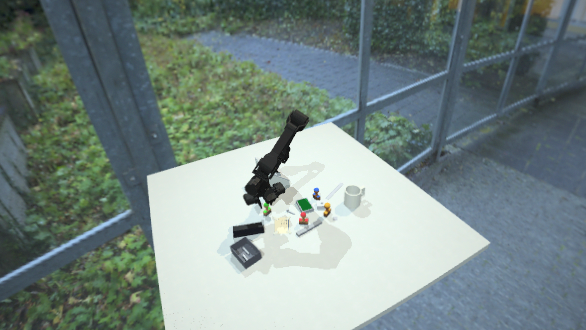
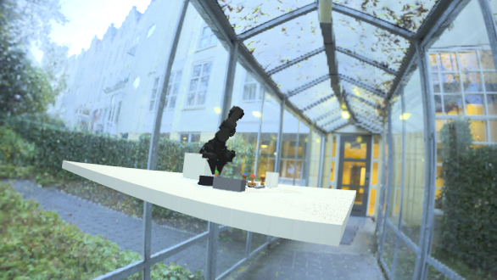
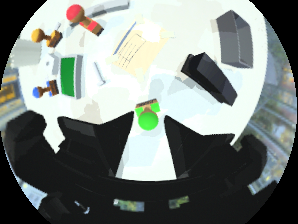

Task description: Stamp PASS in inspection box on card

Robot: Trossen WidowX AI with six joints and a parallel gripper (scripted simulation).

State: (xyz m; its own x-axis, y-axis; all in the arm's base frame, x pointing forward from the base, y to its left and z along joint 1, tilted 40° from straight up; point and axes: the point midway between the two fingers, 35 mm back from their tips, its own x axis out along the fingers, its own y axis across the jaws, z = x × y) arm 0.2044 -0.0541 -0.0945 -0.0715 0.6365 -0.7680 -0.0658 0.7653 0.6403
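Now: gripper tip 20 mm above the green-knobbed stamp. Also, from my gripper tip: black block (110 mm to the right, 80 mm ahead, 30 mm below); then red-knobbed stamp (130 mm to the left, 130 mm ahead, 20 mm below); then pale yellow card (100 mm ahead, 50 mm below, 40 mm to the left).
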